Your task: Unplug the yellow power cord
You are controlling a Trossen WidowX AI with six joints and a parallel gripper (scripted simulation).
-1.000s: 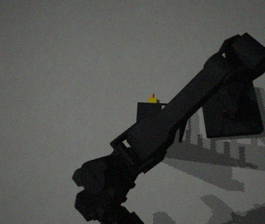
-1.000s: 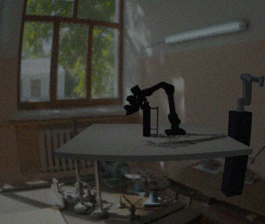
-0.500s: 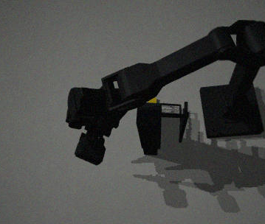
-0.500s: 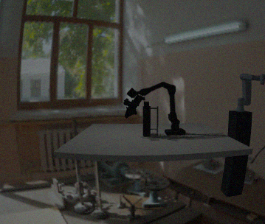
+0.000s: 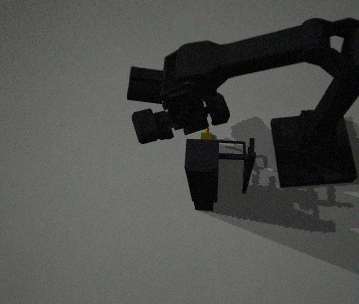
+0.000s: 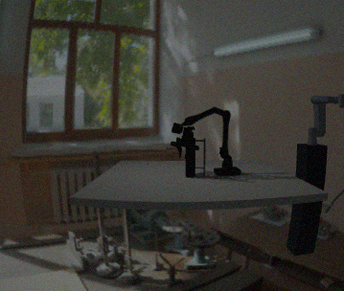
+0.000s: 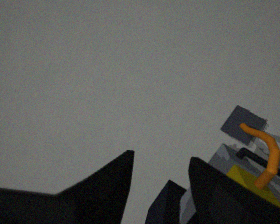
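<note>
Now: the yellow plug 60 mm behind my gripper tip, 40 mm to the left of it and 10 mm below it.
</note>
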